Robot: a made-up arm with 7 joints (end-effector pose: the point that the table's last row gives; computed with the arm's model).
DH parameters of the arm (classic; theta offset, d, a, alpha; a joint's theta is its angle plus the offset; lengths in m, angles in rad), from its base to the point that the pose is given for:
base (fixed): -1.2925 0 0.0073 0
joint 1: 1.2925 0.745 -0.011 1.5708
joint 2: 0 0.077 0.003 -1.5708
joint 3: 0 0.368 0.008 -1.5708
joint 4: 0 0.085 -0.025 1.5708
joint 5: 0 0.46 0.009 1.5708
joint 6: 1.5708 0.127 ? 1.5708
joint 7: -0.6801 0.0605 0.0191 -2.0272
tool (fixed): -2.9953 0.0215 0 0
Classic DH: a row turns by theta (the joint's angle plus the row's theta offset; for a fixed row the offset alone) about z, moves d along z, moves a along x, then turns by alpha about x.
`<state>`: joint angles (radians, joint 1 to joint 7).
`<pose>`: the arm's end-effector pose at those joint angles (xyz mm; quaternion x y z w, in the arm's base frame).
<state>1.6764 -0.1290 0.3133 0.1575 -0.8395 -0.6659 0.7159</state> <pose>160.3 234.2 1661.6 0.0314 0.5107 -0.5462 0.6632</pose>
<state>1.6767 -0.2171 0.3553 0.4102 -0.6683 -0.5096 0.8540</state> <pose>60.4 451.4 1580.7 -0.0508 0.4681 -0.5344 0.7019</pose>
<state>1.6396 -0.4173 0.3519 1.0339 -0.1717 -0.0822 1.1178</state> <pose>-94.3 759.0 1133.3 -0.3091 0.4285 -0.5636 0.6350</pose>
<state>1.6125 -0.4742 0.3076 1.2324 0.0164 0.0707 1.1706</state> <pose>-76.9 778.2 960.1 -0.3766 0.4384 -0.6049 0.5479</pose>
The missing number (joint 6, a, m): 0.167
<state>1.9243 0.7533 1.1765 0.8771 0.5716 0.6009 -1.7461</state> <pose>-203.6 -495.3 1451.9 0.4766 -0.2603 0.7862 0.2949</pose>
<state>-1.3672 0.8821 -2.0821 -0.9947 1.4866 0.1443 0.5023</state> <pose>193.5 481.7 1522.2 -0.2286 0.6767 0.6989 0.0356</pose>
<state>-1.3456 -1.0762 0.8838 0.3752 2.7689 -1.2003 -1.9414</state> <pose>255.9 -637.3 1295.5 0.3669 -0.5758 0.3913 0.6170</pose>
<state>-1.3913 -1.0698 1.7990 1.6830 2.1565 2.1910 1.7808</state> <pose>302.6 -1.2 925.3 -0.1160 -0.1387 -0.3890 0.9033</pose>
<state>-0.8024 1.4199 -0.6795 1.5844 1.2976 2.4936 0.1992</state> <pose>-451.9 -64.7 999.0 -0.8071 0.4219 -0.4120 0.0311</pose>
